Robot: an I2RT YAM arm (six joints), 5 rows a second.
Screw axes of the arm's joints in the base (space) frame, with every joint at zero. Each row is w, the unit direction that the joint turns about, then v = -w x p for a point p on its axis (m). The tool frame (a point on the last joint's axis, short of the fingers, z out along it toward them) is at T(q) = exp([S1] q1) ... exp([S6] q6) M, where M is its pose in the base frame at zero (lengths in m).
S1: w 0 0 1 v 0 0 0
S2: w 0 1 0 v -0.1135 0 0.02
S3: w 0 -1 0 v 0.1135 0 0.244
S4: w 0 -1 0 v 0.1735 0 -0.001
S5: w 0 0 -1 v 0 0.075 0
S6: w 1 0 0 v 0 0.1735 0
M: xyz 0.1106 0 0.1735 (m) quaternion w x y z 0.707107 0 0.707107 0
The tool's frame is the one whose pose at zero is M.
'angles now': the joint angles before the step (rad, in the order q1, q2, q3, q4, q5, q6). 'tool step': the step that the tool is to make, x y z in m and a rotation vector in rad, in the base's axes. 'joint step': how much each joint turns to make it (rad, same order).
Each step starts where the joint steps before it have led.
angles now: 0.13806 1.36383 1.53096 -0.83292 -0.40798 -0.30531
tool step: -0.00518 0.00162 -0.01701 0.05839 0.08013 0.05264
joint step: -0.00155 -0.01702 -0.06746 -0.01229 -0.08571 0.01995
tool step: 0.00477 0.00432 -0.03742 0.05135 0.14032 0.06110
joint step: 0.00306 0.02606 -0.10117 -0.00002 -0.09065 0.00927
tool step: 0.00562 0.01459 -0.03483 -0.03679 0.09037 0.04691
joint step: 0.04900 0.04588 -0.07522 0.01839 0.01822 -0.01387
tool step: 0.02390 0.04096 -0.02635 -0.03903 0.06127 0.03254
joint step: 0.11653 0.13800 0.03353 0.06895 0.06598 0.06583
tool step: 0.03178 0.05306 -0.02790 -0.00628 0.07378 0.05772
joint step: 0.11051 0.20860 0.12729 0.03995 0.01074 0.06296
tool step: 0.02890 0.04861 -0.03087 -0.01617 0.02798 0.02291
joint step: 0.07968 0.20098 0.14267 0.05060 0.03069 0.05373
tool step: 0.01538 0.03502 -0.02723 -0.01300 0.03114 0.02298
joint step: 0.05230 0.14737 0.11346 0.01387 0.01082 0.03067
